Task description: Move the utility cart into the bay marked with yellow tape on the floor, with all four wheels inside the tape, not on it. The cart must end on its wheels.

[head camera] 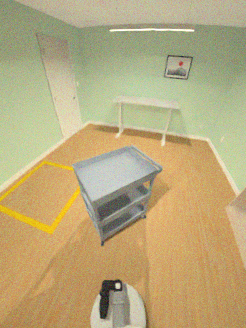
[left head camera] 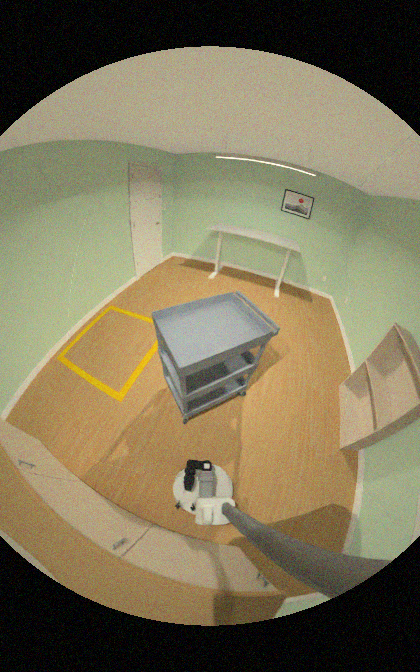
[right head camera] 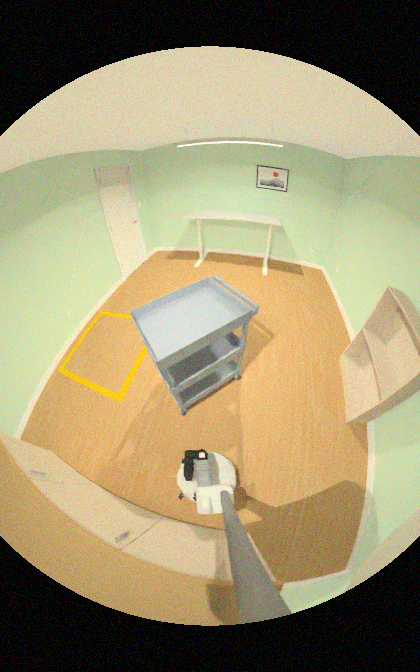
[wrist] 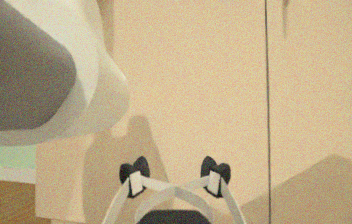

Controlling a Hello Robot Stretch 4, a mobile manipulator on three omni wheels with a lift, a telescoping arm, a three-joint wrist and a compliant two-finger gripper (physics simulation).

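Frame: origin at the robot's base, x ahead, y left, z up, level; millimetres.
Where they show: gripper, fingertip midpoint: (left head camera: 184,510) (right head camera: 187,500) (wrist: 175,169).
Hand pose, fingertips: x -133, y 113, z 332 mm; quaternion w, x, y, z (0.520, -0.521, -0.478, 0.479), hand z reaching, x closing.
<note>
Things, the pixels of their top centre, and the offset from my fingertips. "spot": a spot on its surface instead. Level surfaces: height alone.
- grey utility cart, surface spot: (right head camera: 195,320) spot: 1012 mm ahead, 147 mm right, 435 mm up
- yellow tape bay, surface spot: (left head camera: 90,378) (right head camera: 91,384) (head camera: 25,218) spot: 1008 mm ahead, 1095 mm left, 358 mm down
- white table, its level: 582 mm up
- wooden shelf unit, surface spot: (right head camera: 382,406) spot: 265 mm ahead, 1580 mm right, 76 mm up
The grey utility cart (head camera: 117,172) (left head camera: 212,327) (right head camera: 195,320) stands upright, with three shelves, in front of my base. Two of its near-side wheels show on bare floor, to the right of the tape; its far wheels are hidden. The yellow tape bay (head camera: 26,217) (left head camera: 90,378) (right head camera: 91,384) lies to the left of the cart, which hides part of the tape's right side in the head views. My gripper (wrist: 175,169) is open and empty, its two dark fingertips well apart. It faces a pale cabinet front and is apart from the cart.
The long cabinet (left head camera: 185,560) (right head camera: 190,545) (wrist: 210,75) stands close behind my base. A white table (head camera: 147,103) (left head camera: 255,237) (right head camera: 235,217) stands at the far wall. A wooden shelf unit (left head camera: 382,433) (right head camera: 382,406) is at the right wall. A door (head camera: 60,85) is at the back left.
</note>
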